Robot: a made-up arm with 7 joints.
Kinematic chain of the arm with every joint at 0, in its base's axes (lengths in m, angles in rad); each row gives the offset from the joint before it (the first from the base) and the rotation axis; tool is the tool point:
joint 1: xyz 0 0 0.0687 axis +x
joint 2: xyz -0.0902 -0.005 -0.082 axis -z
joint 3: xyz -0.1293 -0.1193 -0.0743 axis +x
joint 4: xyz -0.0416 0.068 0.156 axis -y
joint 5: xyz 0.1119 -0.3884 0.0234 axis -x
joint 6: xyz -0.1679 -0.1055 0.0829 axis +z
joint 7: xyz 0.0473 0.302 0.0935 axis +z
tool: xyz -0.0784 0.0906 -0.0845
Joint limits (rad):
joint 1: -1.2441..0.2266
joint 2: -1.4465..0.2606
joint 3: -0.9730..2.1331
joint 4: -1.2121..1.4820
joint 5: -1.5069..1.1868
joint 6: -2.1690..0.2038
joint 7: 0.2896..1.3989
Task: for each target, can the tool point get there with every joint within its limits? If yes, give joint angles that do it. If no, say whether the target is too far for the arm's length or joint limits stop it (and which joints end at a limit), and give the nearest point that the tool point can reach.
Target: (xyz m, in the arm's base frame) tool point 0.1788 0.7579 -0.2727
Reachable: no: joint limits stop it (at a limit: joint 1, joint 2, joint 3, joint 6, joint 7) | nearest point -0.0684 0.3942 -0.3721 | short by 0.451 m
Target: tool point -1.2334 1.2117 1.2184
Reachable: no: too far | nearest point -0.5271 0.3412 0.5471 | short by 1.307 m
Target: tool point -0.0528 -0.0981 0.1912
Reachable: yes | joints -0.9659 -0.7906 -0.7045 -0.0057 0.7562 -0.6240 0.5248
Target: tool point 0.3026 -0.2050 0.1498
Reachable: yes | joints -0.4897 -0.8848 0.4070 0.0091 0.4171 -1.3143 0.5444
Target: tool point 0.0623 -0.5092 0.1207
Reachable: yes | joints -0.0276 -0.2691 0.1961 0.0306 -0.7208 -1.3272 1.1535
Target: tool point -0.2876 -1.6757 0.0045
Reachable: no: too far | nearest point -0.2035 -0.9648 0.0317 | short by 0.716 m
